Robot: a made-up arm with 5 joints.
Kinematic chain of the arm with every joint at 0, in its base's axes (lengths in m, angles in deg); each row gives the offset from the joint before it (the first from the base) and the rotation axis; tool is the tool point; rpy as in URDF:
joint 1: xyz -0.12 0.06 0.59 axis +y
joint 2: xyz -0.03 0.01 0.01 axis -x
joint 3: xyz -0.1 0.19 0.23 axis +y
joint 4: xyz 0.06 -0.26 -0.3 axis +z
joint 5: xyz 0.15 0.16 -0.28 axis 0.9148 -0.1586 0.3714
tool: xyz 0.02 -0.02 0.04 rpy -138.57 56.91 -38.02
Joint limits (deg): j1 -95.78..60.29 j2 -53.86..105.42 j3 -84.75..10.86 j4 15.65..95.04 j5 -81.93..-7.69
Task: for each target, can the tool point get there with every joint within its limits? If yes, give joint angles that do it. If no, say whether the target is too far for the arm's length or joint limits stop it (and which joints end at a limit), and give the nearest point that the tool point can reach.
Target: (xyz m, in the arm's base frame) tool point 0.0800 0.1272 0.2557
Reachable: yes | joints 37.76 74.02 -60.82 49.83 -29.84
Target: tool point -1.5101 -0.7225 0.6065
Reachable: no: too far | nearest point -0.5230 -0.1694 0.5948 | short by 1.132 m
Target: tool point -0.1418 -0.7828 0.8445
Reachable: no: joint limits stop it (at a limit: joint 1, joint 2, joint 4, joint 5) | nearest point -0.2038 -0.2750 0.7530 | short by 0.520 m
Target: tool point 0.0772 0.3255 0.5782
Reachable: yes | joints -60.85 -20.58 -21.34 54.74 -60.50
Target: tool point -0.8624 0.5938 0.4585
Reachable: no: joint limits stop it (at a limit: joint 3, joint 4, joint 5) | nearest point -0.4944 0.3467 0.5237 | short by 0.448 m
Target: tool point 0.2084 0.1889 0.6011
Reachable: yes | joints -34.65 19.22 -38.02 37.70 -60.36
